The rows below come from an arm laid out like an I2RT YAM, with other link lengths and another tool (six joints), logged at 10 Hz.
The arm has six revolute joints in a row. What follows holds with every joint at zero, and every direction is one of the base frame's. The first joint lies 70.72 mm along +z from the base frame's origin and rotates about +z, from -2.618 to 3.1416 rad. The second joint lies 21.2 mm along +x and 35.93 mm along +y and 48.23 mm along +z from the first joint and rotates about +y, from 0 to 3.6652 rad. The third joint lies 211.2 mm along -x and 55.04 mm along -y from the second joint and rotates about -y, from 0 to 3.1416 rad. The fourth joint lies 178.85 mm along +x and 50.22 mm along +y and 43.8 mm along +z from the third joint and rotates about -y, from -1.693 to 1.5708 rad. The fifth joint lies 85.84 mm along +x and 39.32 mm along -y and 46.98 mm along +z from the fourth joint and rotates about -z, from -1.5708 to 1.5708 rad. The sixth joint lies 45.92 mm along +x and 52.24 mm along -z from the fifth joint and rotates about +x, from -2.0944 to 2.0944 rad. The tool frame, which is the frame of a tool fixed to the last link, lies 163 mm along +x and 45 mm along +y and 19 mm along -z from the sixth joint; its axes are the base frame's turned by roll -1.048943, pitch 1.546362 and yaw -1.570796 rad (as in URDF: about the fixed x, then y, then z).
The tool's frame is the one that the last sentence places.
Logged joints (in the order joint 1, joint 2, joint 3, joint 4, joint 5, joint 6), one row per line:
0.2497 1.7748 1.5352 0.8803 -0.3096 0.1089
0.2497 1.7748 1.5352 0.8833 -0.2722 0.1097
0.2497 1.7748 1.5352 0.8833 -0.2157 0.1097
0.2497 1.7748 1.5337 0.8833 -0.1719 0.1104
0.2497 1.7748 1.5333 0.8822 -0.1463 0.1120
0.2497 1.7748 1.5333 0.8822 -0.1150 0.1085
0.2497 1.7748 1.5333 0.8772 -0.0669 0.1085
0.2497 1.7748 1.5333 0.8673 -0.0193 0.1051
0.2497 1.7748 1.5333 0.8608 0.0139 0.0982
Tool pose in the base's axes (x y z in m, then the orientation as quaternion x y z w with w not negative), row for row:
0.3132 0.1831 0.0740 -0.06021 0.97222 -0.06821 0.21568
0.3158 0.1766 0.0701 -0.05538 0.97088 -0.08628 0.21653
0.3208 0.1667 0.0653 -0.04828 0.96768 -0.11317 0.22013
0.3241 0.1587 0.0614 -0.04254 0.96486 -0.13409 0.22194
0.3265 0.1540 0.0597 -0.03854 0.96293 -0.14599 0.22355
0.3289 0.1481 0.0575 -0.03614 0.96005 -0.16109 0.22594
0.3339 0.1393 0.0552 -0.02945 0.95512 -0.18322 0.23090
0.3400 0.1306 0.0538 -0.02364 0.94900 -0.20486 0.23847
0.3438 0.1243 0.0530 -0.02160 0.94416 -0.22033 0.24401
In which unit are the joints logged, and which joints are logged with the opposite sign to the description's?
The joints are logged in radians. Opposite sign: joint 4.
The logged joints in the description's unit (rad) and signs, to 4 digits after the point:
0.2497 1.7748 1.5352 -0.8803 -0.3096 0.1089
0.2497 1.7748 1.5352 -0.8833 -0.2722 0.1097
0.2497 1.7748 1.5352 -0.8833 -0.2157 0.1097
0.2497 1.7748 1.5337 -0.8833 -0.1719 0.1104
0.2497 1.7748 1.5333 -0.8822 -0.1463 0.1120
0.2497 1.7748 1.5333 -0.8822 -0.1150 0.1085
0.2497 1.7748 1.5333 -0.8772 -0.0669 0.1085
0.2497 1.7748 1.5333 -0.8673 -0.0193 0.1051
0.2497 1.7748 1.5333 -0.8608 0.0139 0.0982

